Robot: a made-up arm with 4 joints. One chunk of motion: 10 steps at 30 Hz.
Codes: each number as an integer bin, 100 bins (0 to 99) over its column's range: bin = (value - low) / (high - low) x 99, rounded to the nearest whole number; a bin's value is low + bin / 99 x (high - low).
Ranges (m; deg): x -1..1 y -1..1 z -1..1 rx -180..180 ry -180..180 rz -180..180
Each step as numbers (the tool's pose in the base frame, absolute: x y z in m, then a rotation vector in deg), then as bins.
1 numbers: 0.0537 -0.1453 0.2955 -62.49 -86.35 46.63
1 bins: 52 42 64 32 26 62
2 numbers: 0.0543 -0.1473 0.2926 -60.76 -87.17 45.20
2 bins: 52 42 64 33 26 62
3 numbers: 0.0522 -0.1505 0.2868 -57.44 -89.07 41.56
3 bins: 52 42 64 34 25 61
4 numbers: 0.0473 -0.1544 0.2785 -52.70 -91.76 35.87
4 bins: 52 42 63 35 24 59
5 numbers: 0.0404 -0.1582 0.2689 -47.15 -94.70 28.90
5 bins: 51 42 63 37 23 57
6 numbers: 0.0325 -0.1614 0.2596 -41.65 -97.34 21.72
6 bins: 51 42 62 38 23 55
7 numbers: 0.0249 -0.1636 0.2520 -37.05 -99.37 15.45
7 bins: 51 41 62 39 22 54
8 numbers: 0.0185 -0.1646 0.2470 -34.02 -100.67 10.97
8 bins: 50 41 62 40 22 53
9 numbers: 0.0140 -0.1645 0.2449 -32.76 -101.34 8.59
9 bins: 50 41 62 40 22 52
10 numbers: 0.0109 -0.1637 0.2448 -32.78 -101.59 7.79
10 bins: 50 41 62 40 22 52
